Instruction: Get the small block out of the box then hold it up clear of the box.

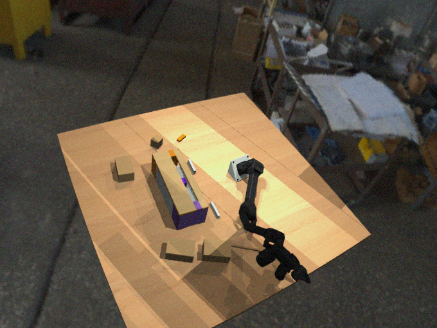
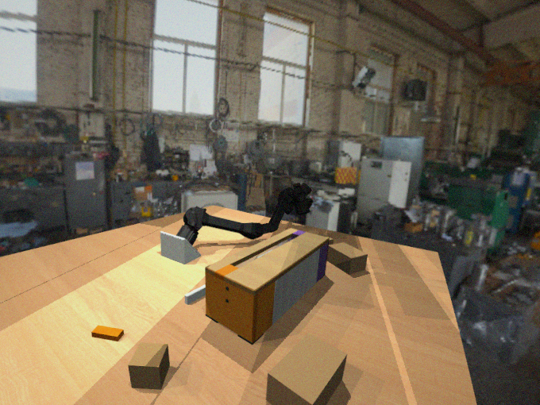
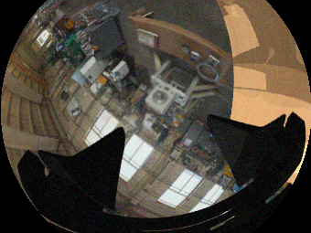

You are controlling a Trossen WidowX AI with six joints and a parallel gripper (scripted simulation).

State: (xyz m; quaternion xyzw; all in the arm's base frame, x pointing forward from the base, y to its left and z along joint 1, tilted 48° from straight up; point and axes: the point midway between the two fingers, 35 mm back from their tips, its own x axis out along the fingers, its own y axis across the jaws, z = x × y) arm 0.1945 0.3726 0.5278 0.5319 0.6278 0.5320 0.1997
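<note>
Now: gripper tip 16 cm short of the long box, 70 cm to the left of it and 5 cm above it. Round my gripper tip: flat orange tile (3 cm behind, 105 cm to the right, 10 cm below); then purple block (18 cm ahead, 71 cm to the right, 2 cm below).
</note>
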